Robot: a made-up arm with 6 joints. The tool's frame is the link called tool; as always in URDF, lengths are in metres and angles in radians. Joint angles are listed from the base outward.
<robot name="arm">
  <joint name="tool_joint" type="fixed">
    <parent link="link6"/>
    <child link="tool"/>
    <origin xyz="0 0 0" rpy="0 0 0"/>
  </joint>
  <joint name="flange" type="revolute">
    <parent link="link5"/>
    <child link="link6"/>
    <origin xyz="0 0 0.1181" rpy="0 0 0"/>
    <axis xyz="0 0 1"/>
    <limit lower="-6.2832" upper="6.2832"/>
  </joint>
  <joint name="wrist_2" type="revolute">
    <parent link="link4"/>
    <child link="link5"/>
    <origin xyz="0 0 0" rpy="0 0 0"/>
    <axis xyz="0 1 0"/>
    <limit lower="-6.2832" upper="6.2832"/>
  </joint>
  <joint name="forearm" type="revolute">
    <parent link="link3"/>
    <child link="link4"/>
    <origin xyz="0 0 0.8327" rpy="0 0 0"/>
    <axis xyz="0 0 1"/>
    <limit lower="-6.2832" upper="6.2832"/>
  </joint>
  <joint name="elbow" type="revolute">
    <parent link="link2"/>
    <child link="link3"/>
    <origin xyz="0 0 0.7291" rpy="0 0 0"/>
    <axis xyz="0 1 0"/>
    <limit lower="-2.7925" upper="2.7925"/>
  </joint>
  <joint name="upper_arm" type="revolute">
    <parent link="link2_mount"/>
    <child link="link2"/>
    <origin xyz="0 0.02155 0" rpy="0 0 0"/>
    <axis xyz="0 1 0"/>
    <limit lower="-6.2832" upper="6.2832"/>
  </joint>
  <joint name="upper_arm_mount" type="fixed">
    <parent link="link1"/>
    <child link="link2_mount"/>
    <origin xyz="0 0.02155 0" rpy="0 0 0"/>
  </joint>
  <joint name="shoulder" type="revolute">
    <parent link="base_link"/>
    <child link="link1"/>
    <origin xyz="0 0 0.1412" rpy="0 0 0"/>
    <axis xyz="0 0 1"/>
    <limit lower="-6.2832" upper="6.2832"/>
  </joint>
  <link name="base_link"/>
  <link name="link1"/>
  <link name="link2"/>
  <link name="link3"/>
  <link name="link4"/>
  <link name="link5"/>
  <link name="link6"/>
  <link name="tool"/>
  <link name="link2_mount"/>
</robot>
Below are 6 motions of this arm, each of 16 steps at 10 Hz.
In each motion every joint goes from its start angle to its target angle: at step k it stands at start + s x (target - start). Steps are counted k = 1, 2, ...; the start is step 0. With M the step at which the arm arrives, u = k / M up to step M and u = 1 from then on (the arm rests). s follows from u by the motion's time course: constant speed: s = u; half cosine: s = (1 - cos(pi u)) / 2; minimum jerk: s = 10 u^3 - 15 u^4 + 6 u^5.
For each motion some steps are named. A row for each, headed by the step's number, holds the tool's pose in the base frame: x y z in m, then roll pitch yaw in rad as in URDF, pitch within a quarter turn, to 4 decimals.
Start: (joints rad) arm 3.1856 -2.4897 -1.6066 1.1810 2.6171 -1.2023
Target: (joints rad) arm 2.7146 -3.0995 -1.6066 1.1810 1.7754 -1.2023
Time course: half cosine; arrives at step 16
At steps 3, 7, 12, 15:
3: -0.1949 -0.1052 -0.8749 1.2566 0.5528 0.8384
7: -0.4180 -0.0662 -0.8341 1.6139 0.6715 0.6720
12: -0.6990 0.1051 -0.6998 2.1245 0.8987 0.4776
15: -0.7658 0.1799 -0.6407 2.2925 0.9785 0.4423

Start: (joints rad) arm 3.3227 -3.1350 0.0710 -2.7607 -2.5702 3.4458
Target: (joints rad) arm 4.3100 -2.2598 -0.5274 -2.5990 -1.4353 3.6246
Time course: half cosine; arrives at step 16
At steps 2, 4, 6, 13, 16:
2: 0.1679 -0.0332 -1.3151 -0.2139 -0.4930 -2.9345
4: 0.2685 0.0122 -1.3128 -0.2826 -0.5714 -2.7890
6: 0.3985 0.1173 -1.2975 -0.4079 -0.6797 -2.5485
13: 0.5088 0.7442 -1.1214 -1.1730 -0.8936 -1.3486
16: 0.4678 0.8347 -1.0835 -1.3020 -0.8872 -1.1585

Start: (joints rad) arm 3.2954 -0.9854 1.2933 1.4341 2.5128 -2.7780
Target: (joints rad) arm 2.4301 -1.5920 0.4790 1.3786 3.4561 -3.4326
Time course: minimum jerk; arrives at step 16
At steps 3, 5, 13, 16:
3: 0.4463 -0.0581 1.2371 -2.7055 -0.4153 -2.0944
5: 0.6023 -0.0960 1.2009 -2.9697 -0.4224 -2.0142
13: 1.0537 -0.8493 0.5038 2.1394 0.1960 -2.4281
16: 1.0391 -0.9054 0.4379 2.0784 0.2295 -2.5083

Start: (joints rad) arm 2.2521 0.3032 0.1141 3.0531 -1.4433 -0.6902
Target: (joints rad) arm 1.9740 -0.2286 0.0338 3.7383 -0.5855 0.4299
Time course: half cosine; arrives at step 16
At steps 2, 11, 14, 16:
2: -0.4246 0.4774 1.5829 1.9351 -0.8653 -2.8167
11: -0.0436 -0.0886 1.7856 -0.1250 -0.7144 -0.4439
14: 0.0283 -0.2635 1.7797 -0.0968 -0.4726 -0.2048
16: 0.0414 -0.3003 1.7753 -0.0787 -0.4300 -0.1561

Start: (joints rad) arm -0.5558 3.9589 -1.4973 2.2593 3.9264 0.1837
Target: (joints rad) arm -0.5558 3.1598 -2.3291 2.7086 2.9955 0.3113
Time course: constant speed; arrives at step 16
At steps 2, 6, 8, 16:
2: 0.0465 -0.0415 -0.9158 1.3341 0.7417 -1.8071
6: 0.2828 -0.1633 -0.7286 1.6426 0.6560 -1.8023
8: 0.3680 -0.2045 -0.6087 1.7930 0.6436 -1.7956
16: 0.4554 -0.2236 -0.0935 2.3940 0.6813 -1.6043

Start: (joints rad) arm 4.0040 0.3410 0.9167 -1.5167 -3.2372 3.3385
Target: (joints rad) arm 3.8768 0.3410 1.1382 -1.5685 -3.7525 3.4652
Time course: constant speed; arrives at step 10
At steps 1, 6, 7, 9, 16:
1: -0.5945 -0.7154 1.0329 1.8716 -0.1961 2.5137
6: -0.6782 -0.6744 0.9570 1.7547 -0.3184 2.7100
7: -0.6943 -0.6653 0.9418 1.7293 -0.3358 2.7533
9: -0.7257 -0.6466 0.9110 1.6781 -0.3632 2.8430
16: -0.7410 -0.6369 0.8955 1.6528 -0.3732 2.8890

